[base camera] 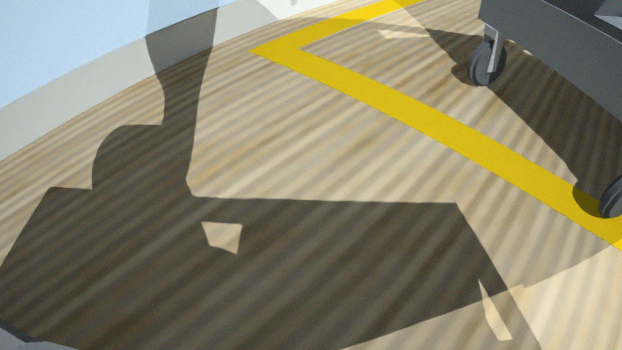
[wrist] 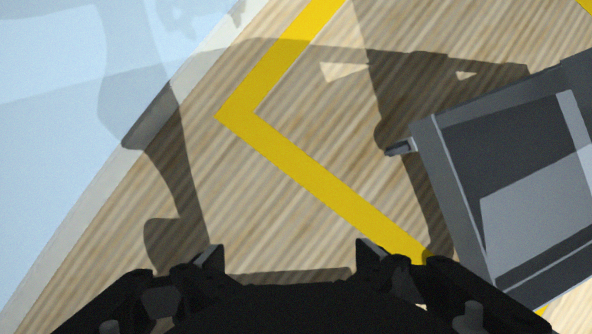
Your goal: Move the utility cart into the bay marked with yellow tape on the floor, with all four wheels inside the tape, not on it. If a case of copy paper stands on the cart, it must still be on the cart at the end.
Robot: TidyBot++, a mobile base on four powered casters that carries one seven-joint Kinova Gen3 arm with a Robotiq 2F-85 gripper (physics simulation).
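Places are measured from the arm's base along level axes (x left, y back, z up), in metres.
Pixels of known places: gripper, fingertip midpoint: (wrist: pixel 290 256).
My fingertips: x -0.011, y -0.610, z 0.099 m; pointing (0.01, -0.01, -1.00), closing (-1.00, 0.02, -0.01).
Note:
For each thing: its top centre in the pictures, then the offset to it from my fingertips. "spot": a spot on its surface instead.
- grey utility cart, surface spot: (base camera: pixel 560 55) spot: dx -0.345, dy +0.043, dz -0.339 m
- yellow tape, surface spot: (base camera: pixel 425 120) spot: dx -0.146, dy +0.029, dz -0.495 m
- cart wheel, top centre: (base camera: pixel 492 41) (wrist: pixel 412 143) dx -0.301, dy -0.113, dz -0.395 m
- nearer wheel, surface spot: (base camera: pixel 612 201) spot: dx -0.381, dy +0.244, dz -0.447 m
- pale baseboard, surface spot: (base camera: pixel 75 102) spot: dx +0.514, dy +0.005, dz -0.467 m
The grey utility cart (base camera: pixel 560 55) (wrist: pixel 450 200) stands at the right, partly out of both views. The yellow tape (base camera: pixel 425 120) (wrist: pixel 320 180) forms a corner left of it. One cart wheel (base camera: pixel 484 64) (wrist: pixel 399 148) is inside the tape. A nearer wheel (base camera: pixel 612 201) appears to stand on the tape, at its inner part; it is cut off in the base view and hidden in the wrist view. The other wheels are hidden or out of view. No case of copy paper shows on the visible part of the cart. My gripper (wrist: pixel 290 256) is open and empty, left of the cart, apart from it.
A light blue wall (base camera: pixel 60 45) (wrist: pixel 50 150) with a pale baseboard (base camera: pixel 75 102) (wrist: pixel 77 225) runs along the left. More tape (wrist: pixel 587 5) shows at the top right of the wrist view. Shadows of the robot and cart lie on the wooden floor.

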